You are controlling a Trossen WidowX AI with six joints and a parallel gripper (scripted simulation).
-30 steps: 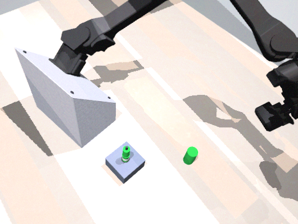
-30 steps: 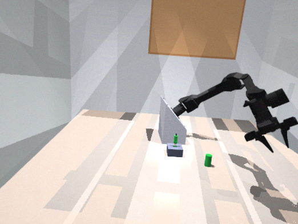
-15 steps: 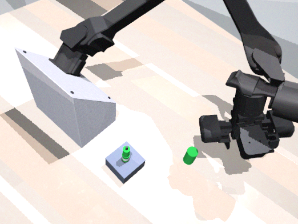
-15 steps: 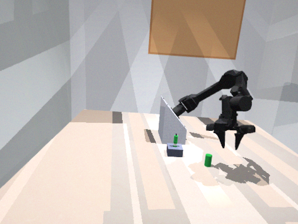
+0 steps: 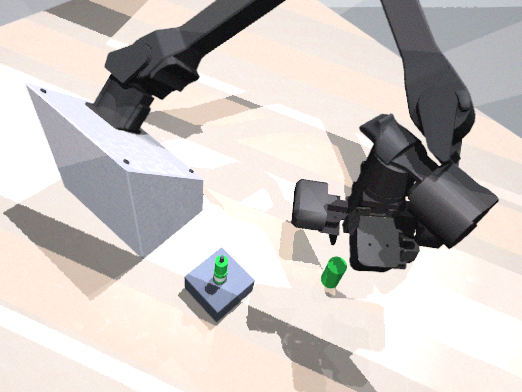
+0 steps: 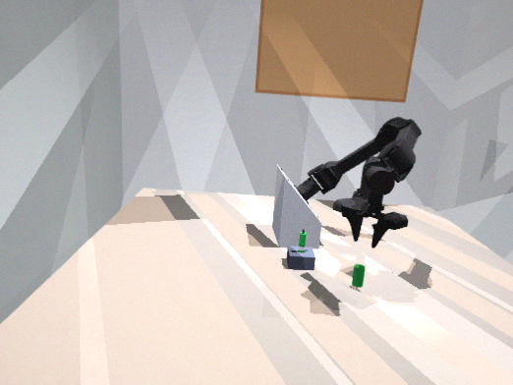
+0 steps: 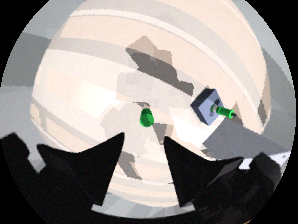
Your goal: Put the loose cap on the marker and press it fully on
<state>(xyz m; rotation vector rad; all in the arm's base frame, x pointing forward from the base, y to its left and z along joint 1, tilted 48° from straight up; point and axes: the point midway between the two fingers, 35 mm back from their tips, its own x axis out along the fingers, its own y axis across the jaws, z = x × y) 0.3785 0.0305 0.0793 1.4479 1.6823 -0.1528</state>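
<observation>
My gripper tip is 90 mm above the green cap. Round my gripper tip: grey-blue holder block (130 mm to the right, 120 mm behind, 100 mm below).
</observation>
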